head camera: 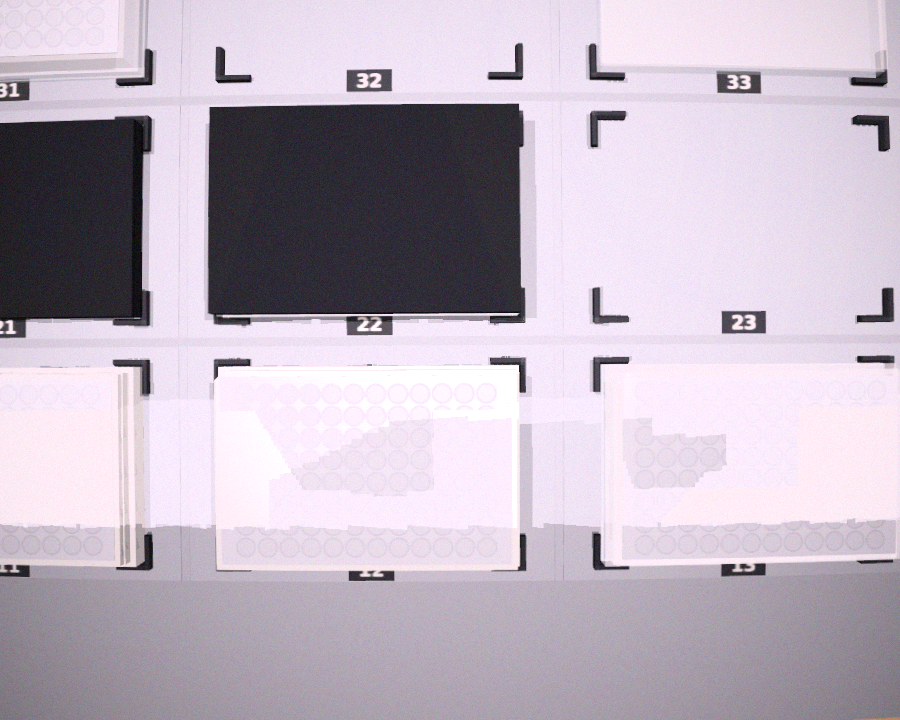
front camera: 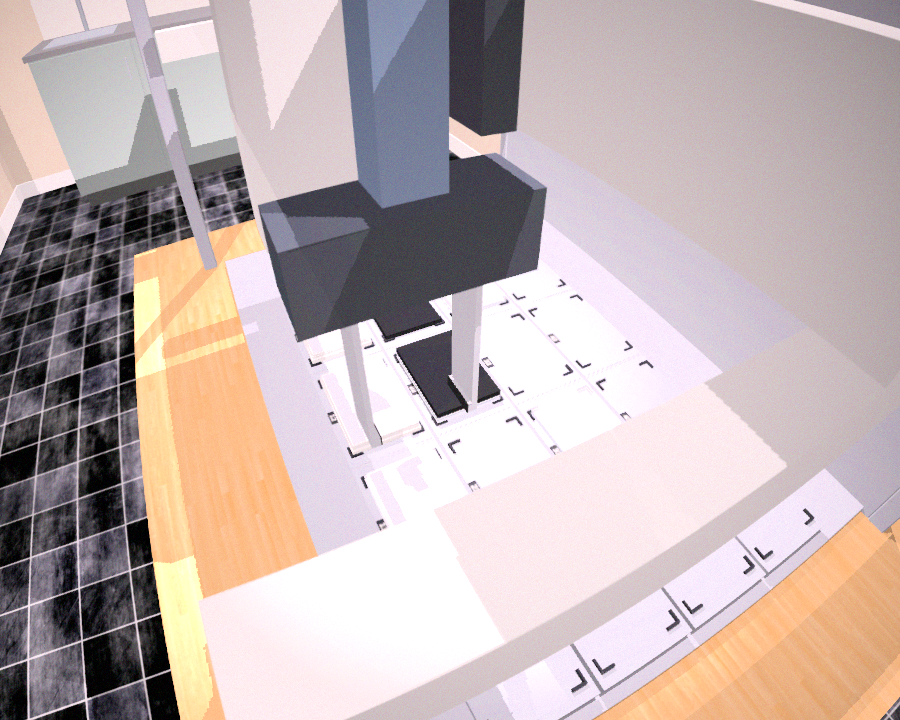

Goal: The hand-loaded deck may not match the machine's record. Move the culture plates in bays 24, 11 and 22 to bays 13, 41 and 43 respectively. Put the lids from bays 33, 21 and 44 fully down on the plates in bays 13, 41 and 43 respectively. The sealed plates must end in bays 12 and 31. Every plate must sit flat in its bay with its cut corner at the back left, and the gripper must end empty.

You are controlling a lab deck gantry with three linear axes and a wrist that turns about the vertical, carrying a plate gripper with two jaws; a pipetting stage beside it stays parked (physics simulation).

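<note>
My gripper hangs above the deck around bays 12 and 22, its jaws apart with nothing seen between them; it does not show in the head view. In the head view, plates with faint wells lie in bay 12, bay 13, bay 11 and bay 31. A black cover lies over bay 22, with a pale strip below its front edge. Another black piece is in bay 21. A plain pale piece is in bay 33. Glare hides most cut corners.
Bay 23 and bay 32 show bare deck between corner brackets. The dark pipetting stage stands behind the gripper column. A wide pale beam crosses the front and hides part of the deck in the front view.
</note>
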